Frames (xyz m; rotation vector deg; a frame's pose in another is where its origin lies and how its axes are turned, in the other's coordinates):
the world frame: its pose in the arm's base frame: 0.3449 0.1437 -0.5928 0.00 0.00 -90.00
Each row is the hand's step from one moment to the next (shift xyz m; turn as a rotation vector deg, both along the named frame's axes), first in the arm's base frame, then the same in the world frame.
Working: the arm's base frame: its pose in the world frame: 0.1437 -0.3449 0.5928 0.00 0.00 90.00

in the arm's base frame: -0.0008 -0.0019 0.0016 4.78 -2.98 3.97
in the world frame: 0.0019 -0.0008 0.0016 2.98 4.78 3.97
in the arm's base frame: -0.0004 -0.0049 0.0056 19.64 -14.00 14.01
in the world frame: 0.0049 -0.0004 0.0056 14.00 19.64 14.01
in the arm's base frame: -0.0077 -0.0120 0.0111 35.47 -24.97 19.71
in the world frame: 0.0120 -0.0077 0.0111 24.97 35.47 19.71
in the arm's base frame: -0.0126 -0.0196 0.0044 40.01 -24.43 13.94
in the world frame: 0.0196 -0.0126 0.0044 24.43 40.01 13.94
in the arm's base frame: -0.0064 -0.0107 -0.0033 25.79 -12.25 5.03
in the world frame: 0.0107 -0.0064 -0.0033 12.25 25.79 5.03
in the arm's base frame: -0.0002 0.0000 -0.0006 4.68 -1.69 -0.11
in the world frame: 0.0000 -0.0002 -0.0006 1.69 4.68 -0.11
